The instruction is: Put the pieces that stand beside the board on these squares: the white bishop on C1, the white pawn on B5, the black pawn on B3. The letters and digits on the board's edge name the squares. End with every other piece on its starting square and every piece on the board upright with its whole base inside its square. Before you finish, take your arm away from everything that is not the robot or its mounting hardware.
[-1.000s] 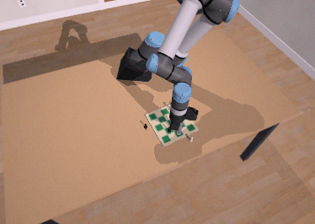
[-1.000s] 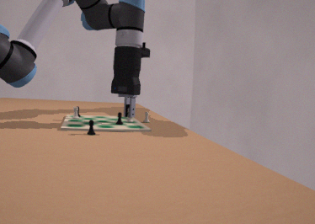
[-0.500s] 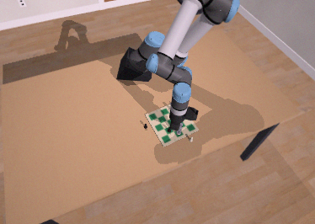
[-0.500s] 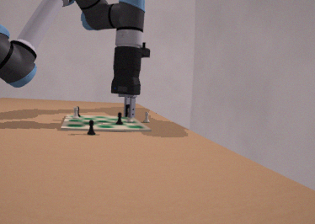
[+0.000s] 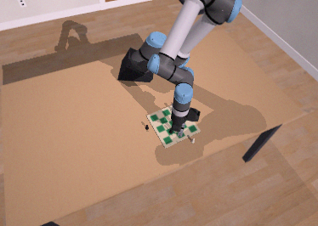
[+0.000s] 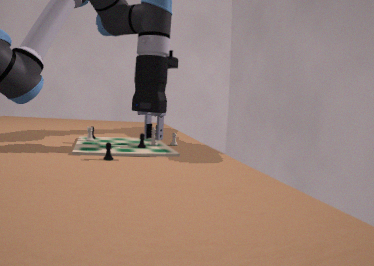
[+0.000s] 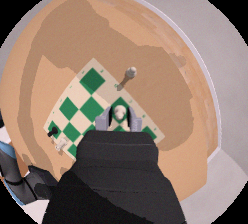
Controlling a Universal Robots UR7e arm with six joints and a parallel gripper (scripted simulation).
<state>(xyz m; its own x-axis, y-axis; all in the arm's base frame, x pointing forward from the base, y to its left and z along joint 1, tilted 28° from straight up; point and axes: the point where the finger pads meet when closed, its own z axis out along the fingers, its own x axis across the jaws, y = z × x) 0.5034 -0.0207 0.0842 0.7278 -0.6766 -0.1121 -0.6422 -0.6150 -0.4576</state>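
My hand is 6 cm short of the white pawn, 4 cm to the right of it and 2 cm above it. Also, from my hand: chessboard 8 cm behind, 3 cm below.
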